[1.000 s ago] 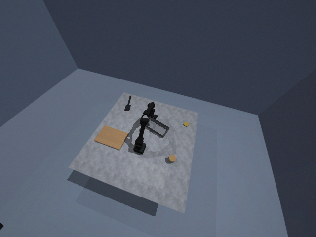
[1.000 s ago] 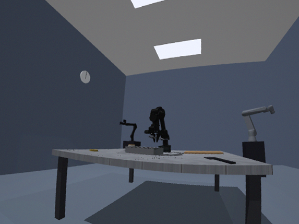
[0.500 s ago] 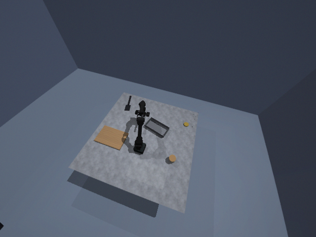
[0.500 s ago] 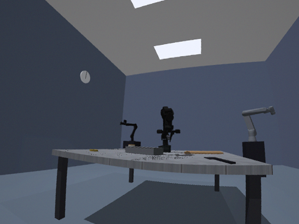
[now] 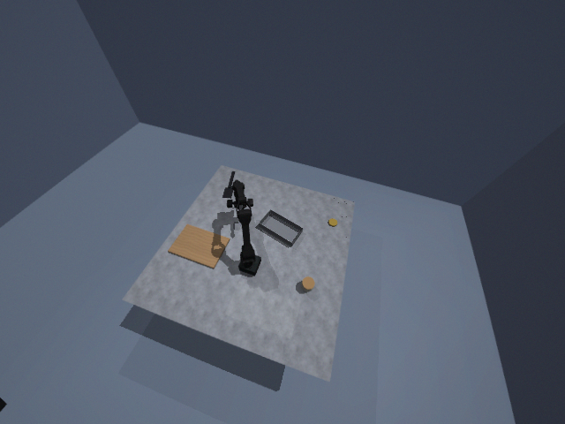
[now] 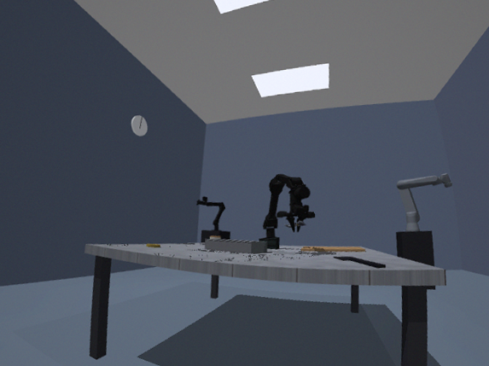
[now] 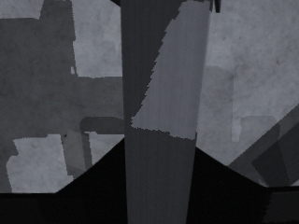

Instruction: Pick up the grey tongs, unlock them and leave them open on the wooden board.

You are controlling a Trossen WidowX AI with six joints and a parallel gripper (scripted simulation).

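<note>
My gripper tip is now 350 mm past the wooden board, 150 mm to the right of it and 100 mm above it. The rest, counted from my gripper tip: black spatula (240 mm ahead, 270 mm to the left, 100 mm below); then roasting tin (40 mm ahead, 320 mm to the right, 80 mm below).
</note>
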